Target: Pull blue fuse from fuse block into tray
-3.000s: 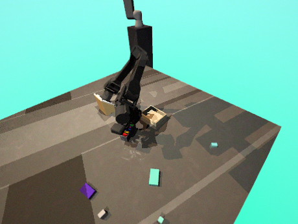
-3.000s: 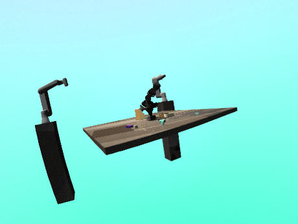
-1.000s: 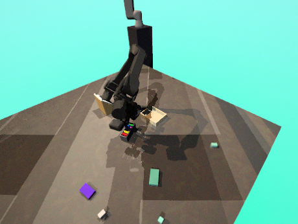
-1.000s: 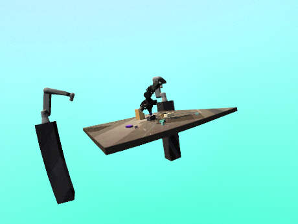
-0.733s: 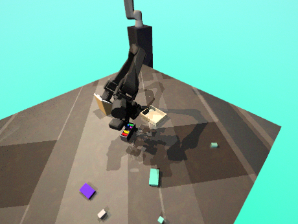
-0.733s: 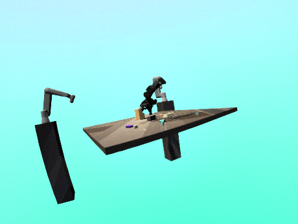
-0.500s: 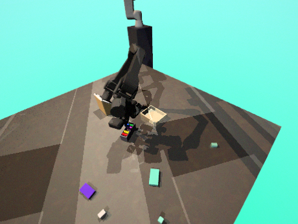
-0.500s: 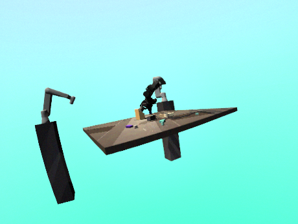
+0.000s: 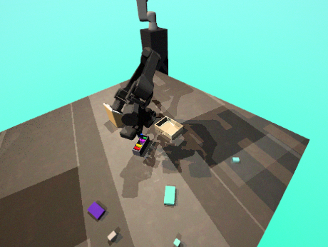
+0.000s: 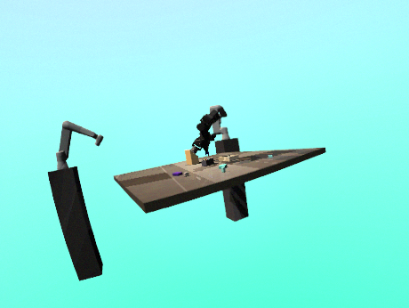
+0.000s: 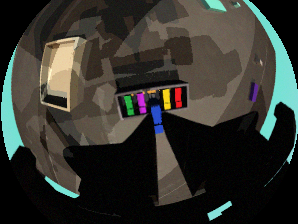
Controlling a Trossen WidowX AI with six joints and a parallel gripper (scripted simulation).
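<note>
My gripper tip is 2 cm past the tan tray, 19 cm to the right of it and 9 cm above it. Also, from my gripper tip: blue fuse 1 cm below; then yellow fuse 1 cm ahead, 2 cm to the right, 7 cm below; then purple fuse 1 cm behind, 1 cm to the left, 7 cm below.
</note>
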